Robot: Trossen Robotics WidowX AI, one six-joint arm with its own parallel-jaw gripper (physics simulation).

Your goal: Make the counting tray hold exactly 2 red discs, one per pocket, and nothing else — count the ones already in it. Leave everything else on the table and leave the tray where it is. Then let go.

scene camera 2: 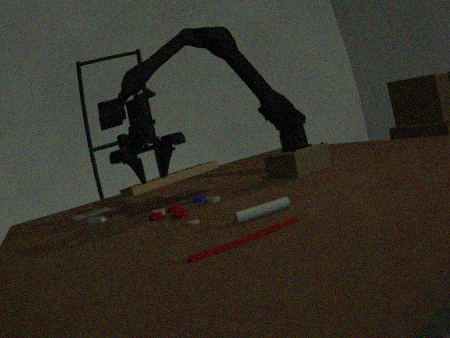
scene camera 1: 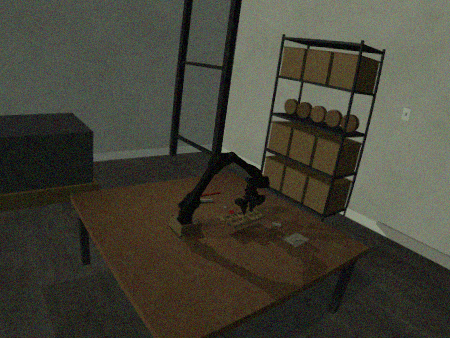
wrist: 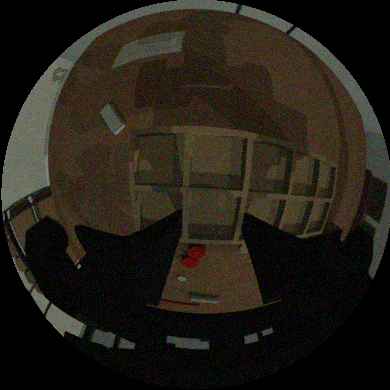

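Observation:
My gripper (scene camera 1: 247,212) (scene camera 2: 154,179) (wrist: 212,215) is shut on the counting tray (scene camera 1: 245,223) (scene camera 2: 187,175) (wrist: 185,165), with its fingers on both sides of one near pocket. The pale wooden tray is raised above the table and casts a shadow. No red disc shows in the pockets in the wrist view; the fingers hide parts of some near pockets. Several red discs (scene camera 1: 231,212) (scene camera 2: 177,210) (wrist: 196,251) lie on the table beside the tray. A blue disc (scene camera 2: 200,198) and a pale disc (scene camera 2: 214,199) lie there too.
A white cylinder (scene camera 2: 262,210) (wrist: 204,298) and a red rod (scene camera 2: 245,239) (wrist: 180,303) lie past the discs. A white block (scene camera 1: 276,225) (wrist: 112,119) and a pale flat card (scene camera 1: 296,240) (wrist: 150,46) lie on the tray's other side. The arm's base block (scene camera 1: 187,230) stands nearby.

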